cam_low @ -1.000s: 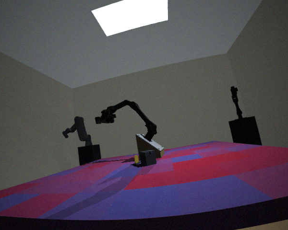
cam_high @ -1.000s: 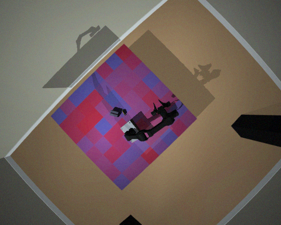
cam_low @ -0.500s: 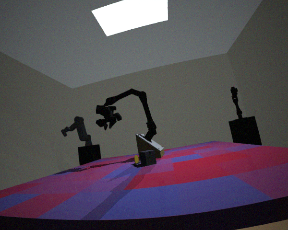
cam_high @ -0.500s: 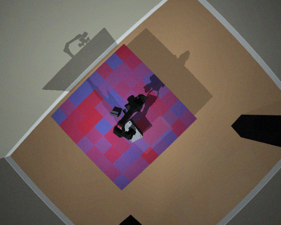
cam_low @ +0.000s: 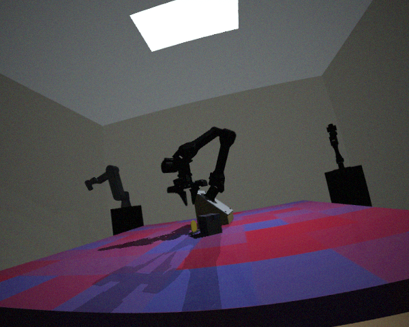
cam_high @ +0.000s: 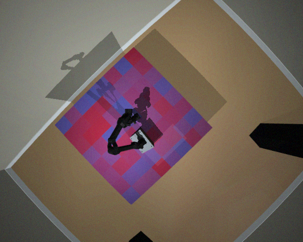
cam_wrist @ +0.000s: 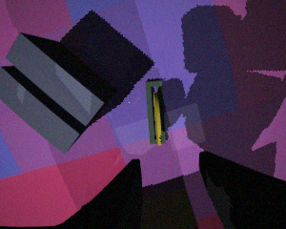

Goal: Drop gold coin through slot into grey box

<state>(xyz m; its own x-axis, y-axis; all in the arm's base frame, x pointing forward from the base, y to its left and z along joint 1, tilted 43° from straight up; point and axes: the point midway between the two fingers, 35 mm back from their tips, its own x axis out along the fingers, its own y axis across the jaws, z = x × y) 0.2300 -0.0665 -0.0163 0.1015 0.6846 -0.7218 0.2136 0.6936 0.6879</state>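
My gripper tip is 10 cm above the gold coin.
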